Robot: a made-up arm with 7 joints. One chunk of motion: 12 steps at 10 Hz.
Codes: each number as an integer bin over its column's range. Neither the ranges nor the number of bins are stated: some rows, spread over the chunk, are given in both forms.
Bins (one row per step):
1: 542 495 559 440 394 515 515
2: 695 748 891 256 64 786 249
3: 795 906 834 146 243 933 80
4: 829 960 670 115 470 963 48
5: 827 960 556 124 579 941 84
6: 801 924 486 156 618 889 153
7: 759 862 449 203 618 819 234
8: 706 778 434 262 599 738 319
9: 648 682 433 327 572 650 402
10: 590 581 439 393 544 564 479
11: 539 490 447 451 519 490 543
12: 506 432 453 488 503 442 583
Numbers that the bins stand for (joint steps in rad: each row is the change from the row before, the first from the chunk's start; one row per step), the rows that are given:
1: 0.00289 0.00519 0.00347 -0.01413 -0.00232 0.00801 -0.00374
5: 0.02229 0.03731 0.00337 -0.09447 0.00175 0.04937 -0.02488
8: 0.01406 0.02474 -0.00066 -0.05939 0.00219 0.02966 -0.01335
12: 0.00044 0.00084 -0.00004 -0.00192 0.00008 0.00092 -0.00040
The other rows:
2: 0.01331 0.02266 0.01443 -0.06091 -0.00959 0.03432 -0.01679
3: 0.02011 0.03358 0.01255 -0.08888 -0.00565 0.04859 -0.02508
4: 0.02243 0.03731 0.00713 -0.09676 -0.00065 0.05150 -0.02665
6: 0.02052 0.03482 0.00105 -0.08634 0.00261 0.04432 -0.02150
7: 0.01766 0.03054 -0.00017 -0.07439 0.00261 0.03752 -0.01752
9: 0.01011 0.01811 -0.00070 -0.04286 0.00160 0.02111 -0.00928
10: 0.00616 0.01113 -0.00050 -0.02608 0.00098 0.01276 -0.00551
11: 0.00269 0.00484 -0.00023 -0.01133 0.00043 0.00558 -0.00237

